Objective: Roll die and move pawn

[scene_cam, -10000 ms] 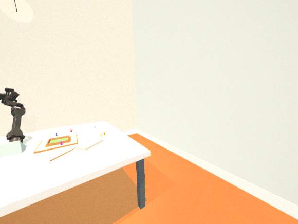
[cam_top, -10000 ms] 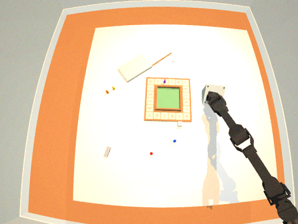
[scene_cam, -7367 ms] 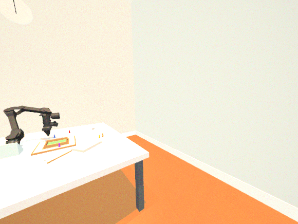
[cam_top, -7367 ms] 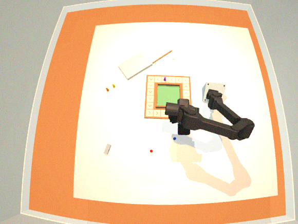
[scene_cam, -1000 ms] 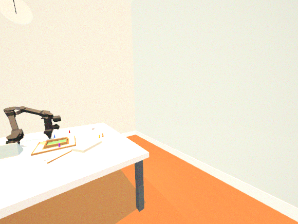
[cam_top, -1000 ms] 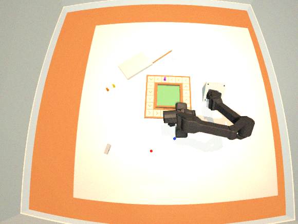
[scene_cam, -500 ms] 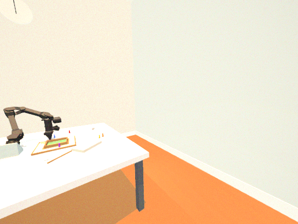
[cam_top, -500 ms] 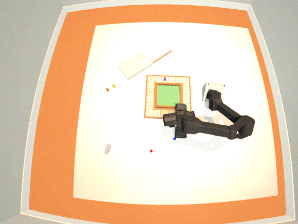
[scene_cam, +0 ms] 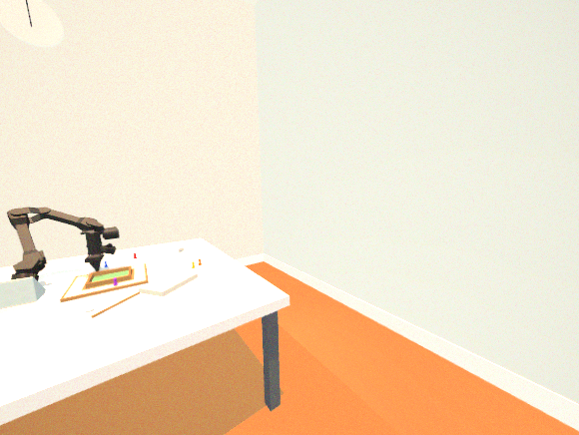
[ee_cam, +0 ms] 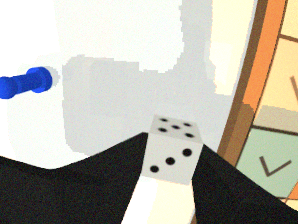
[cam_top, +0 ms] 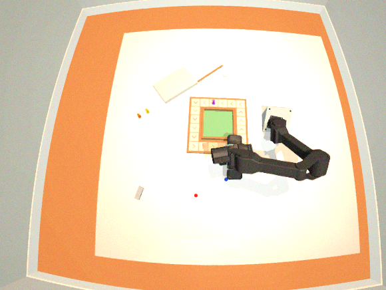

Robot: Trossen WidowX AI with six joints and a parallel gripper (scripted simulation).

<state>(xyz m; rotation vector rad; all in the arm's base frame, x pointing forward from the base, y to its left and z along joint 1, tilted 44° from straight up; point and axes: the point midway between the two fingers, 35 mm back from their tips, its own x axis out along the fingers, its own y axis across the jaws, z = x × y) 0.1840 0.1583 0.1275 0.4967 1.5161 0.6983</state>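
Now: the purple pawn 12 cm ahead of my gripper tip, 27 cm to the right of it and 2 cm above it. From my gripper tip the other things lie so: white die right at my gripper tip; green dice tray 8 cm ahead, 17 cm to the right; blue pawn 1 cm ahead, 9 cm to the left, 1 cm above.
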